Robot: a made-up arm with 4 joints.
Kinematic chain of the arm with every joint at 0, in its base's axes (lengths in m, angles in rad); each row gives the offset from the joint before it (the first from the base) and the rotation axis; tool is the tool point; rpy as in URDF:
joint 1: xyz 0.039 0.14 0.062 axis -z
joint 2: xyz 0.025 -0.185 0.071 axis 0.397 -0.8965 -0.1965
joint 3: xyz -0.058 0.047 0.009 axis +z
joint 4: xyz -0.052 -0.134 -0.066 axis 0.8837 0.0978 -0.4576
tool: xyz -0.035 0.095 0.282 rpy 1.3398 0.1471 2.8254
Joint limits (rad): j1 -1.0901..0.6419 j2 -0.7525..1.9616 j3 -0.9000..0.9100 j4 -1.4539..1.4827
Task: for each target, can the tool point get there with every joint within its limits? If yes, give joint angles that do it. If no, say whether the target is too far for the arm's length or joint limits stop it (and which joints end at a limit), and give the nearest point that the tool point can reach.
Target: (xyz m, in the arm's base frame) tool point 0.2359 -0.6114 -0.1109
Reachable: no: too far | nearest point 0.1677 -0.3510 -0.0075 | short by 0.288 m
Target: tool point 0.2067 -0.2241 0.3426
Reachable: yes | joints -0.5637 0.0787 0.2591 0.8224
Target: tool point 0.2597 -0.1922 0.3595
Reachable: yes | joints -0.7255 -0.0609 0.1179 0.8653
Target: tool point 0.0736 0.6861 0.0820
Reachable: no: joint limits stop it (at a limit: joint 2, joint 4) | nearest point 0.0491 0.2995 0.0922 | short by 0.387 m
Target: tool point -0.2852 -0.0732 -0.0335
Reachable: yes | joints 0.4722 1.4924 0.0756 0.7679
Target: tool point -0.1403 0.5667 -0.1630
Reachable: no: joint limits stop it (at a limit: joint 1, joint 4) | nearest point -0.0928 0.2814 -0.0110 | short by 0.327 m
